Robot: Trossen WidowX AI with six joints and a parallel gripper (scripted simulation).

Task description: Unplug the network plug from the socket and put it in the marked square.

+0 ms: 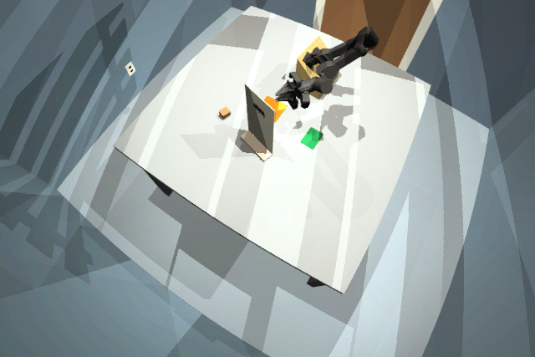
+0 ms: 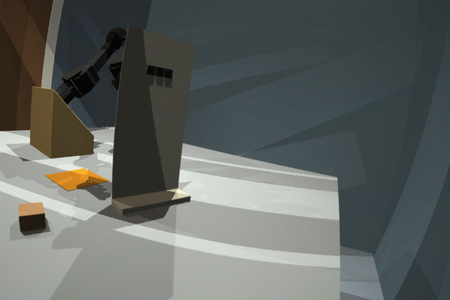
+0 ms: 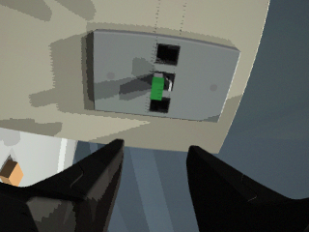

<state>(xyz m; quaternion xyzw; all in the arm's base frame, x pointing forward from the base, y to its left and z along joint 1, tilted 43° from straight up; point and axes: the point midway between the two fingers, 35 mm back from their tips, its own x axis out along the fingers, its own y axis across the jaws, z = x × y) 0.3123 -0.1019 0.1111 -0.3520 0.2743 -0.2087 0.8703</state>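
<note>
The network plug lies 7 cm ahead of my gripper tip and 3 cm to the right of it. Round my gripper tip: grey panel (9 cm ahead, 4 cm to the right, 11 cm below); orange square (12 cm behind, 7 cm to the right, 27 cm below).
</note>
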